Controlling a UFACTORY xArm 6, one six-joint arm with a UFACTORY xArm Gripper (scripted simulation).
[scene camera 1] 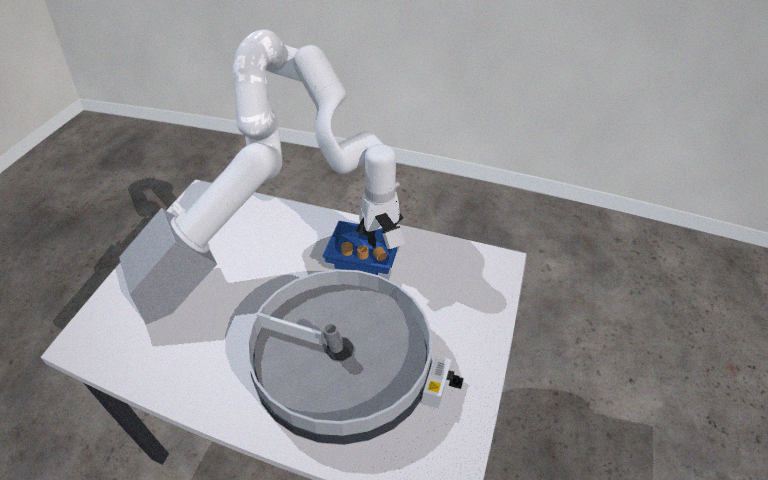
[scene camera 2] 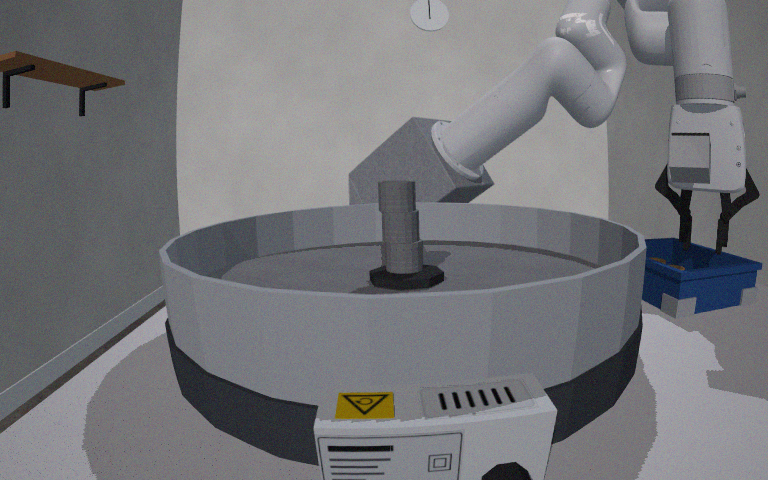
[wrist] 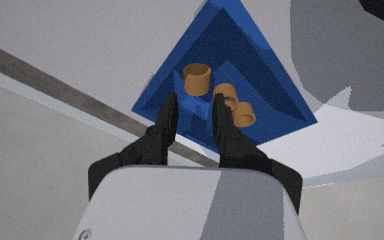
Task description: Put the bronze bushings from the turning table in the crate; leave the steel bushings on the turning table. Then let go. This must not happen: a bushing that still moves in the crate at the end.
Scene:
One and the same spot on a crate: (scene camera 2: 679,293) is (scene camera 1: 387,272).

